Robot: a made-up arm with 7 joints. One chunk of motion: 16 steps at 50 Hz.
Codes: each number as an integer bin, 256 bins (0 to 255) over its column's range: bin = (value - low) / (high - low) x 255, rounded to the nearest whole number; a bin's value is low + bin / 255 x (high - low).
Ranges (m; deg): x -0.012..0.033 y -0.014..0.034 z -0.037..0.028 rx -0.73..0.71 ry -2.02..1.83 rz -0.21..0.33
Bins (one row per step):
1: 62 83 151 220 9 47
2: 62 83 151 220 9 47
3: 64 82 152 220 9 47
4: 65 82 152 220 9 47
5: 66 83 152 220 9 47
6: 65 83 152 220 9 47
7: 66 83 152 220 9 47
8: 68 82 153 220 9 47
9: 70 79 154 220 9 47
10: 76 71 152 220 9 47
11: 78 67 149 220 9 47
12: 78 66 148 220 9 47
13: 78 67 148 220 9 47
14: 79 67 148 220 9 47
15: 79 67 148 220 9 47
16: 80 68 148 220 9 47
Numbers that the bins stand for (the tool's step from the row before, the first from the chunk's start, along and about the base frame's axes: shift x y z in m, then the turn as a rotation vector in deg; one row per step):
1: -0.00106 0.00162 0.00149 0.512 -1.884 -0.110
2: -0.00106 0.00162 0.00149 0.512 -1.884 -0.110
3: -0.00071 0.00144 0.00175 0.512 -1.884 -0.110
4: -0.00053 0.00144 0.00175 0.512 -1.884 -0.110
5: -0.00035 0.00162 0.00175 0.512 -1.884 -0.110
6: -0.00053 0.00162 0.00175 0.512 -1.884 -0.110
7: -0.00035 0.00162 0.00175 0.512 -1.884 -0.110
8: 0.00000 0.00144 0.00200 0.512 -1.884 -0.110
9: 0.00035 0.00087 0.00225 0.512 -1.884 -0.110
10: 0.00141 -0.00064 0.00175 0.512 -1.884 -0.110
11: 0.00176 -0.00139 0.00098 0.512 -1.884 -0.110
12: 0.00176 -0.00158 0.00073 0.512 -1.884 -0.110
13: 0.00176 -0.00139 0.00073 0.512 -1.884 -0.110
14: 0.00194 -0.00139 0.00073 0.512 -1.884 -0.110
15: 0.00194 -0.00139 0.00073 0.512 -1.884 -0.110
16: 0.00212 -0.00120 0.00073 0.512 -1.884 -0.110

